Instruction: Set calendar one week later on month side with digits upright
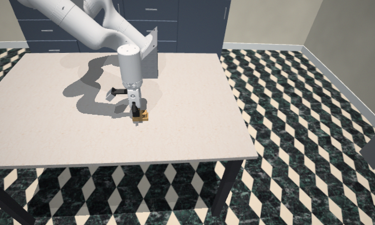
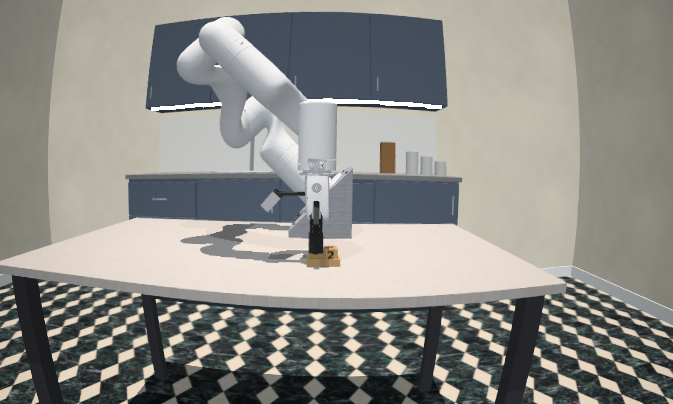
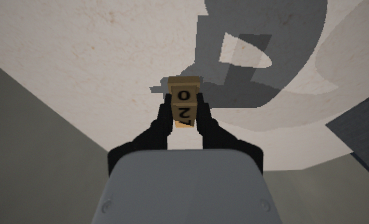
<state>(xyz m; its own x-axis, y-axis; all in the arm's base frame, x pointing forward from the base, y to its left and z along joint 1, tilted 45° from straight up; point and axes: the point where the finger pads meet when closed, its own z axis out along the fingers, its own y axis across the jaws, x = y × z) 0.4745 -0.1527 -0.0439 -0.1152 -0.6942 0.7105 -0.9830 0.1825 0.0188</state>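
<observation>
Now: the wooden tray 20 mm to the left of my hand and 40 mm below it.
</observation>
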